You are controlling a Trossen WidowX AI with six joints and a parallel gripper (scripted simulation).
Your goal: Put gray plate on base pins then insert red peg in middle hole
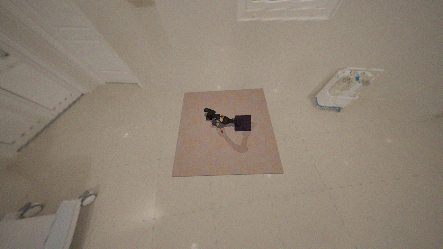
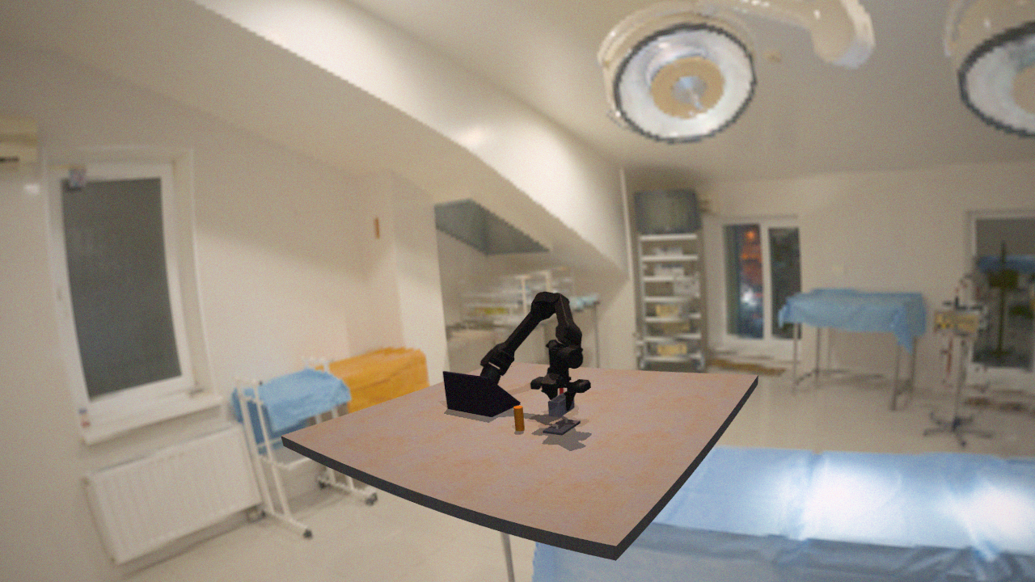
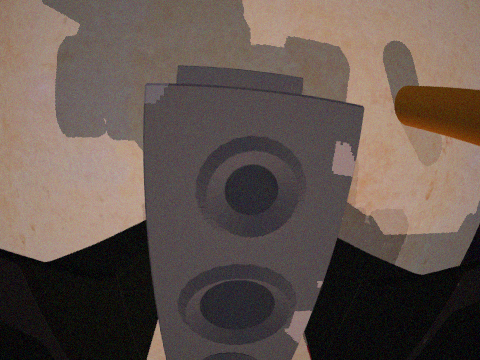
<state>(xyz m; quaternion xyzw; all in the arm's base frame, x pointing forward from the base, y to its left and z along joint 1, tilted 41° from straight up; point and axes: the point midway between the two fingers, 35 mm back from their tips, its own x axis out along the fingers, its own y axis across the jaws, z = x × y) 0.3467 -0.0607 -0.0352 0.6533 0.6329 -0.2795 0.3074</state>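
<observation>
Right now my gripper tip is 50 mm above the gray base. The rest, counted from my gripper tip: orange peg (120 mm behind, 60 mm to the right, 20 mm below); red peg (180 mm to the left, 110 mm behind, 20 mm below); gray plate (30 mm above).
</observation>
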